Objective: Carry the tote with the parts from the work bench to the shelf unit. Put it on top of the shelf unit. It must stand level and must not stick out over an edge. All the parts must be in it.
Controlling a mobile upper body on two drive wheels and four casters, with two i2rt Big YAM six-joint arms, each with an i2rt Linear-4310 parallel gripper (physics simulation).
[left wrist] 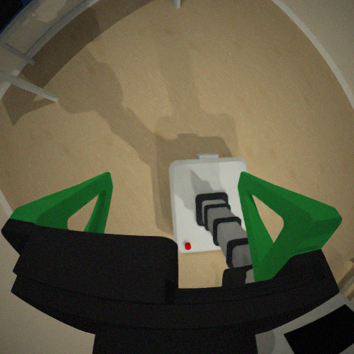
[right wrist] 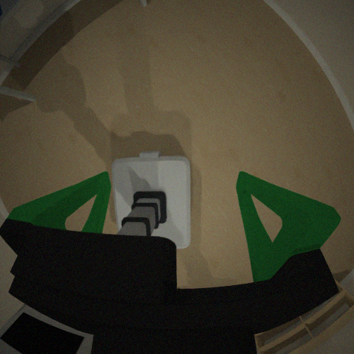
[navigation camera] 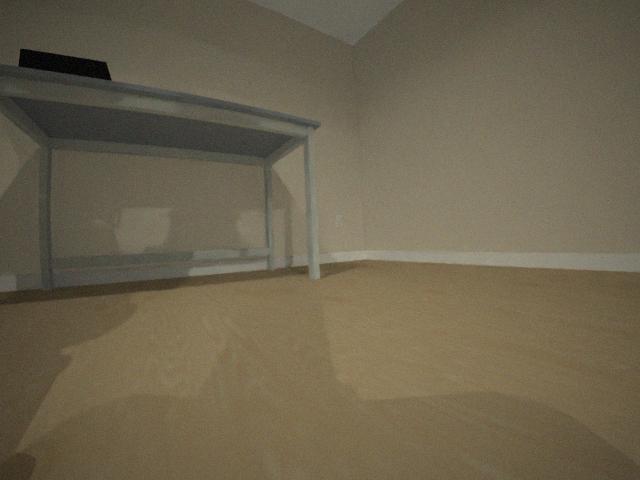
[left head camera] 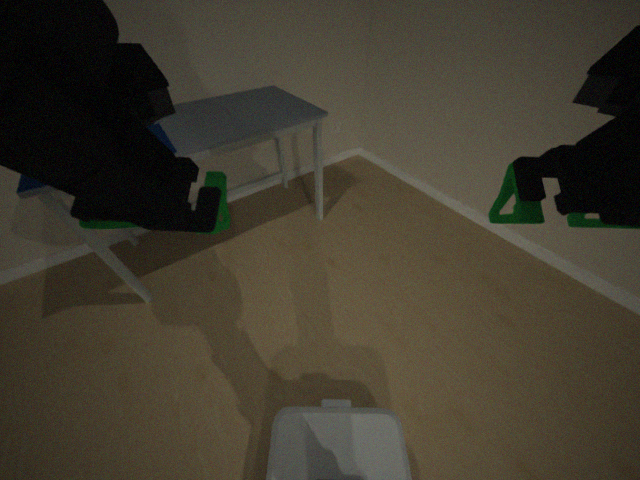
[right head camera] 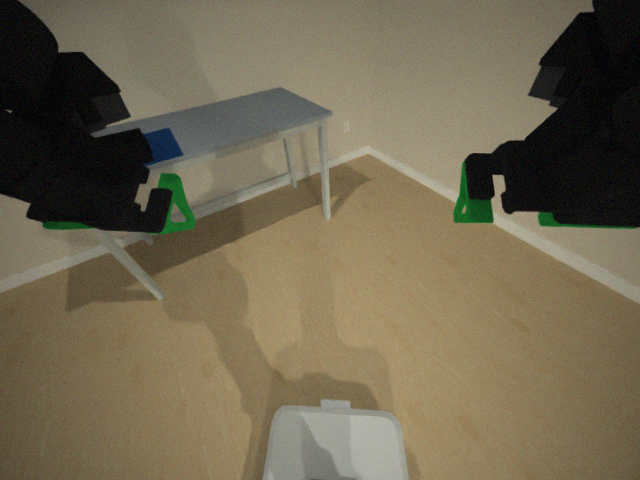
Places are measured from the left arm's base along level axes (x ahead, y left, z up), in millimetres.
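Where they show: left gripper, fingertip midpoint: (left head camera: pixel 192 222) (right head camera: pixel 160 222); right gripper, fingertip midpoint: (left head camera: pixel 529 219) (right head camera: pixel 496 219).
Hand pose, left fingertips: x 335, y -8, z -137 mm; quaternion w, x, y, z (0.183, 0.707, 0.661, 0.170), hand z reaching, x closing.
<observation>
After its pixels a point has its place.
The work bench (left head camera: pixel 232 116) {x 1738, y 405, z -496 mm} (right head camera: pixel 242 116) {x 1781, y 391, z -496 mm} (navigation camera: pixel 206 103) {x 1435, y 328, z -521 mm} is a grey table at the left, against the wall. A dark box with sloping sides (navigation camera: pixel 64 64) {x 1123, y 809, z -435 mm}, which looks like the tote, stands on it in the navigation view; its parts are not visible. My left gripper (left head camera: pixel 165 219) (right head camera: pixel 124 219) (left wrist: pixel 174 178) is open and empty, raised in front of the bench in the head views. My right gripper (left head camera: pixel 560 214) (right head camera: pixel 527 211) (right wrist: pixel 173 178) is open and empty, farther right. A light wooden frame (right wrist: pixel 301 317) at the lower right of the right wrist view may be part of the shelf unit.
A flat blue surface (right head camera: pixel 164 146) {x 1367, y 714, z -494 mm} lies on the bench, partly hidden by my left arm. My white base (left head camera: pixel 361 434) {x 232, y -318, z -1150 mm} (right head camera: pixel 361 434) {x 238, y -327, z -1150 mm} (left wrist: pixel 187 215) (right wrist: pixel 175 200) shows low in the head views. Walls with white baseboards meet in a corner behind the bench's right end.
</observation>
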